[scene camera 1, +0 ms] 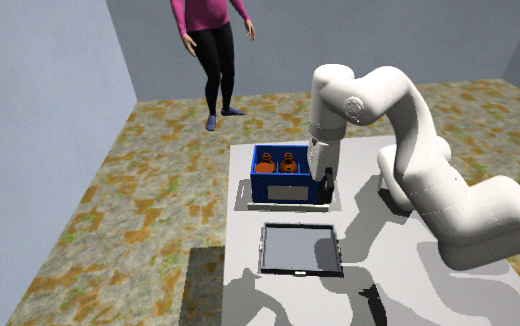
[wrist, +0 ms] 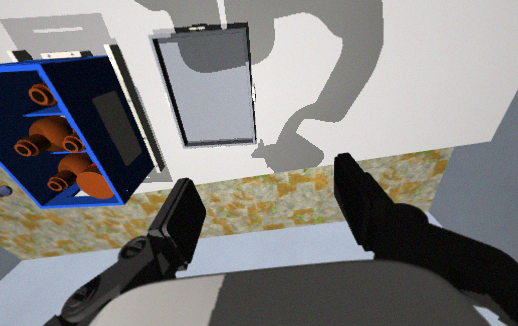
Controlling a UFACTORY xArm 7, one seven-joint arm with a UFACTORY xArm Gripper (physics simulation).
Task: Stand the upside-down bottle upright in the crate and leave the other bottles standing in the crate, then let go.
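Frame: origin at the arm's base, x right, y up, z back, level; metres.
Where they show: gripper, fingertip midpoint: (scene camera 1: 319, 189) (wrist: 264, 184).
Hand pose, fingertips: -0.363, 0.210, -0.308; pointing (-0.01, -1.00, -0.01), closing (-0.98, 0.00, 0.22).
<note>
Each offset is from my fingertips to the top centre of the thing, as dx, dy, dz. "spot": to the spot under its first point.
The upside-down bottle @(+0.338, -0.224, -0.198) (scene camera 1: 265, 168) (wrist: 95, 185) shows its flat orange-brown base upward in a front compartment at the crate's left end in the scene view. The blue crate @(+0.392, -0.212, -0.112) (scene camera 1: 260, 187) (wrist: 82, 90) also holds brown bottles standing neck up: one behind it @(+0.424, -0.224, -0.202) (scene camera 1: 266, 157) (wrist: 59, 181), one in the back middle (scene camera 1: 288, 163) (wrist: 47, 134), one in the front middle (scene camera 1: 288, 170) (wrist: 73, 142), and another neck @(spot: +0.347, -0.224, -0.014) (wrist: 41, 95) near the other end. My gripper (scene camera 1: 327, 192) (wrist: 264, 184) is open and empty, outside the crate by its right front corner in the scene view, hiding that end.
A shallow grey tray @(+0.115, -0.362, -0.044) (scene camera 1: 280, 272) (wrist: 220, 144) with a dark rim lies in front of the crate. A low white bar @(spot: +0.288, -0.368, -0.103) (scene camera 1: 287, 207) (wrist: 135, 107) runs along the crate's front foot. A person (scene camera 1: 212, 60) stands on the floor behind the table.
</note>
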